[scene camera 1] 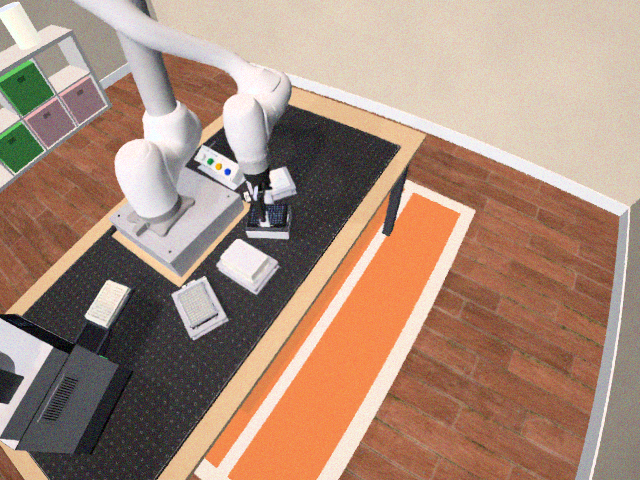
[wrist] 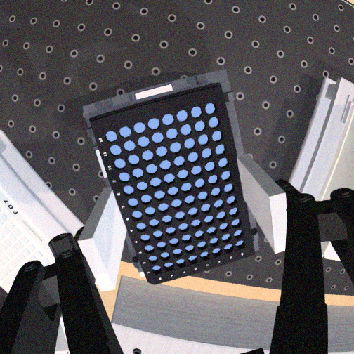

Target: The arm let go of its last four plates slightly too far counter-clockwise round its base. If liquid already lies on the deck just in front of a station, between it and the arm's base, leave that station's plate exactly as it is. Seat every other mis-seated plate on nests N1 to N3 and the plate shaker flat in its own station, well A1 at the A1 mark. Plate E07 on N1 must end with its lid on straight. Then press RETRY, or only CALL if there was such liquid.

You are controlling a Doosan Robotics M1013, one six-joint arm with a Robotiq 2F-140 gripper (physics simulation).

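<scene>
My gripper is shut on a black plate with rows of blue wells, its pads at the long sides. The plate is over a grey station, whose rim shows along its far and right sides in the wrist view; whether it lies fully flat is unclear. White plates on pale nests stand on both sides: one with a label ending in 07, and one with a smooth top. A gridded plate lies on another nest. I make out no liquid.
The button panel with green, yellow and blue buttons stands beside the arm's grey base. A cream plate lies on a dark carrier by a large grey instrument. The deck's wooden edge runs along the front.
</scene>
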